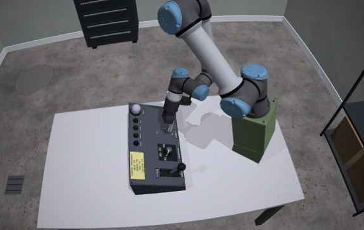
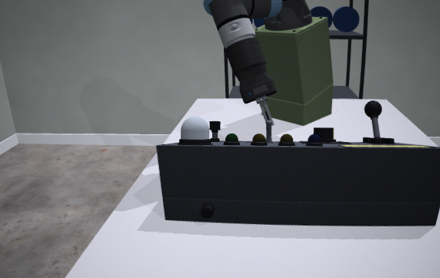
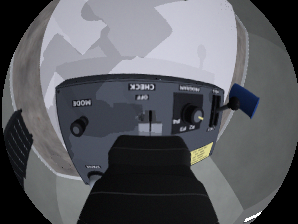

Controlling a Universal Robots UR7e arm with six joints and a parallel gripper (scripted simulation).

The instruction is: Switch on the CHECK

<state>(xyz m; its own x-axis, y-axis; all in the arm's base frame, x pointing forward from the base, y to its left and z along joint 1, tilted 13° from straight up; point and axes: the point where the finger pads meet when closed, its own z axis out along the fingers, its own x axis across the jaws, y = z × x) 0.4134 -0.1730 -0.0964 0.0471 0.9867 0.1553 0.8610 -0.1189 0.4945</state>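
Right now my hand is 30 mm above the thin metal toggle and 20 mm short of it. Also, from my hand: dark console: 60 mm ahead, 50 mm to the left, 50 mm below; ball-topped lever: 240 mm to the left, 50 mm ahead, 10 mm below; rotary selector: 120 mm to the left, 50 mm ahead, 30 mm below.
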